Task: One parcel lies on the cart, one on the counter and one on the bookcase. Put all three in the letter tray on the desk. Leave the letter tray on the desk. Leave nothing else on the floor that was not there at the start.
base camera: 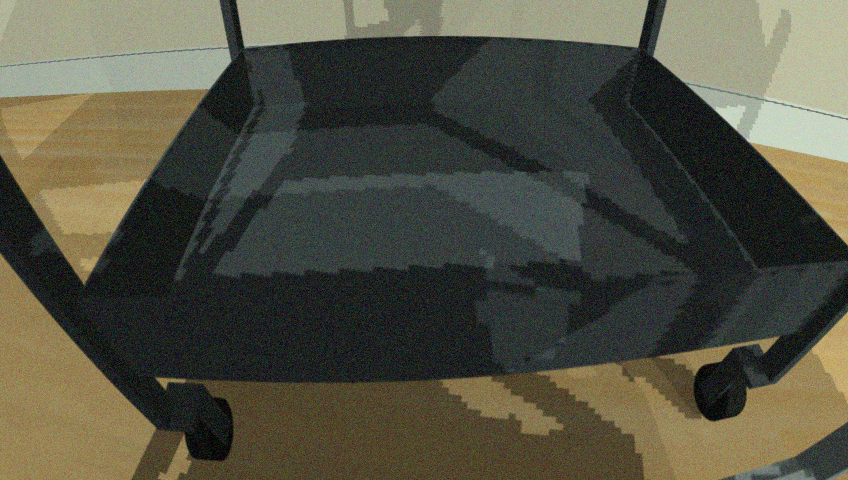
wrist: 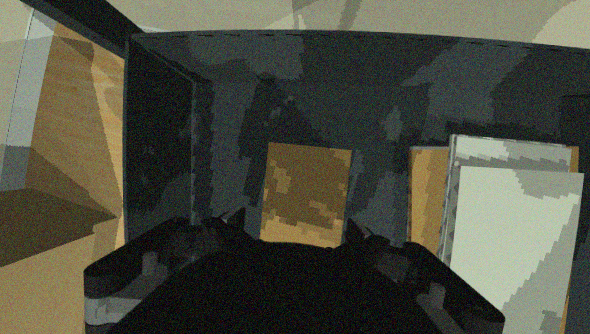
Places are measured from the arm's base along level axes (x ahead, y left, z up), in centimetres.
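Where they show: gripper, fingertip midpoint: (wrist: 295, 224).
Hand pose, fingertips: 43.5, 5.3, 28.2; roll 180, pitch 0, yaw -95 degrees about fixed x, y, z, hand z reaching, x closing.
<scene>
Things, the pixels of their top centre, and the offset from my fingertips, as dx, dy, dz. "*": a spot on its surface instead. Level surfaces: height alone.
- cart, surface spot: (wrist: 159, 144) * +6.4, +9.8, +2.5
- flat brown parcel, middle of its top: (wrist: 299, 247) -0.2, -0.4, +3.7
- cart's lower shelf, surface spot: (base camera: 296, 330) * -20.5, -0.5, -49.9
- white flat item, middle of its top: (wrist: 513, 265) -3.3, -18.4, +0.9
- wooden floor, its level: dz -67.8
In the wrist view I look down into the dark top tray of the cart (wrist: 159, 144). A flat brown parcel (wrist: 306, 181) lies on the tray floor near its middle. My gripper (wrist: 295, 224) is open and empty. It hangs low over the tray, with the near end of the parcel showing between its two fingertips. The base camera shows only the cart's lower shelf (base camera: 296, 330), close in front of the base. The parcel and the gripper are out of that view.
A white flat item (wrist: 481, 224) with a tan strip (wrist: 425, 195) along its left side lies in the tray to the right of the parcel. The cart's casters (base camera: 207, 429) (base camera: 721, 392) stand on a wooden floor (base camera: 52, 409). A pale wall (base camera: 98, 27) is behind.
</scene>
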